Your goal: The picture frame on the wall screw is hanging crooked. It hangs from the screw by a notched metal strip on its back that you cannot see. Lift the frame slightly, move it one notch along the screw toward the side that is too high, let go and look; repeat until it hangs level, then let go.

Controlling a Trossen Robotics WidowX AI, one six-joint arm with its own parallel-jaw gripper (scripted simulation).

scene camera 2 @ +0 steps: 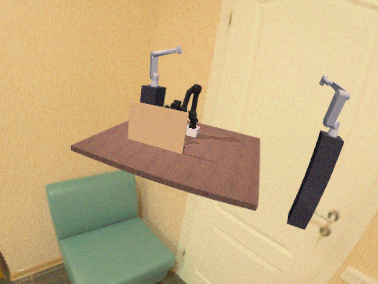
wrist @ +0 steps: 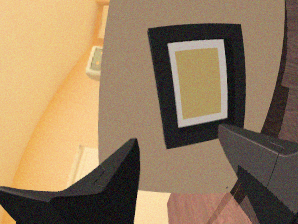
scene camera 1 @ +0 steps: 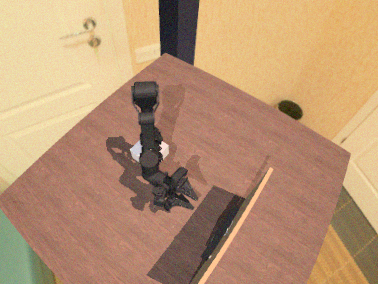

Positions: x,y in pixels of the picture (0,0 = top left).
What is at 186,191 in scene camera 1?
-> My gripper.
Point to a picture frame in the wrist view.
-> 199,69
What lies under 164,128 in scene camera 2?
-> A beige wall panel.
